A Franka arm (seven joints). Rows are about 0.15 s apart.
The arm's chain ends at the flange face. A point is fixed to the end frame.
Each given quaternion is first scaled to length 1.
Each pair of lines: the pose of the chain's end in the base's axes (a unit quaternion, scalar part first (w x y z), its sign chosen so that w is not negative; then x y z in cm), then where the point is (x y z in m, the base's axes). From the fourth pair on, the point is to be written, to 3 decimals.
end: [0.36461 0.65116 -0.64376 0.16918 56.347 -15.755 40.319]
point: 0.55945 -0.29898 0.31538
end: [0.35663 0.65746 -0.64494 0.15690 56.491 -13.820 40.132]
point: 0.56031 -0.27682 0.30917
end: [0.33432 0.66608 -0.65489 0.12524 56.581 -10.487 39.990]
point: 0.55801 -0.23564 0.29710
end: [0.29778 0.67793 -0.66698 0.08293 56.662 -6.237 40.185]
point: 0.556 -0.180 0.285
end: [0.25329 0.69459 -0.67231 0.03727 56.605 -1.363 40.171]
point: 0.555 -0.115 0.270
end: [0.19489 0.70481 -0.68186 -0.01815 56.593 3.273 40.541]
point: 0.553 -0.046 0.259
